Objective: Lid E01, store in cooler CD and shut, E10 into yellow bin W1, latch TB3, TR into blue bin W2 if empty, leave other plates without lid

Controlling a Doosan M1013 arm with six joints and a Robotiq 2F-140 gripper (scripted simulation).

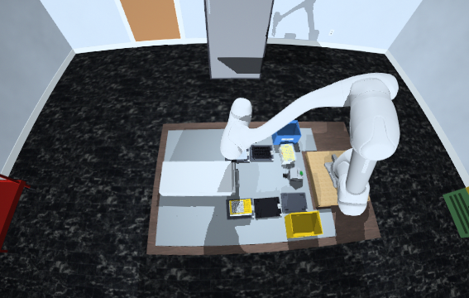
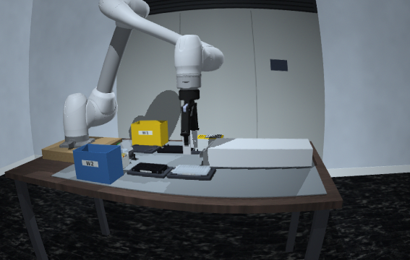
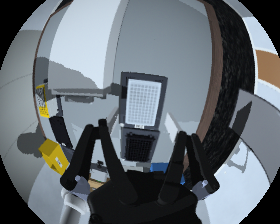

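The pale plate lies 100 mm below my hand. Also, from my hand: black plate 170 mm behind, 100 mm below, 30 mm to the left; then white well plate 160 mm to the left, 140 mm ahead, 100 mm below; then grey plate lid 160 mm to the left, 140 mm ahead, 90 mm below.
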